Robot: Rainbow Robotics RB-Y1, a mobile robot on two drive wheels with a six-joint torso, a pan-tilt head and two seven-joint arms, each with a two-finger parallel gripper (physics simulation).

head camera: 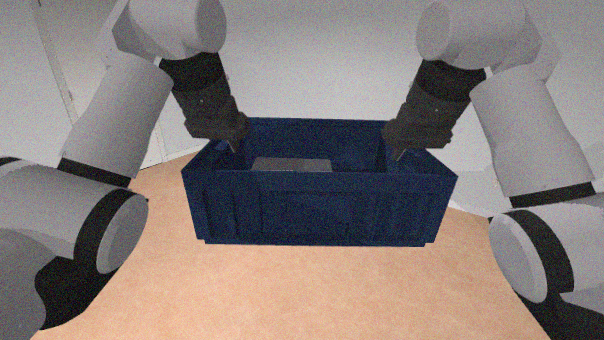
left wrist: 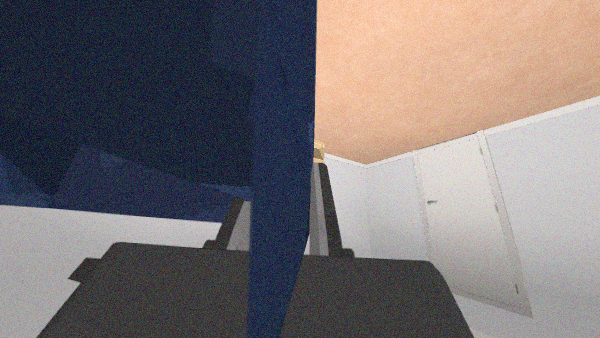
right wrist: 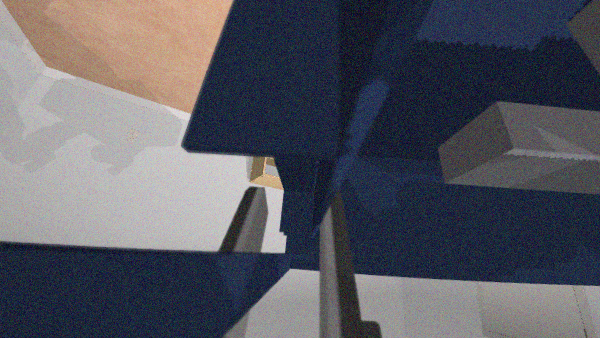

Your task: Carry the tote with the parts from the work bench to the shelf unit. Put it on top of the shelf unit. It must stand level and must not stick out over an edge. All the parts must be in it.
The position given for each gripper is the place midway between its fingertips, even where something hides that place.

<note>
In view: the left gripper (head camera: 228, 149), the right gripper (head camera: 403, 157), a dark blue tote (head camera: 368, 200) and a white door (left wrist: 468, 237).
The dark blue tote also shows in the left wrist view (left wrist: 162, 162) and in the right wrist view (right wrist: 357, 104). The left gripper also shows in the left wrist view (left wrist: 289, 170). The right gripper also shows in the right wrist view (right wrist: 293, 201).
</note>
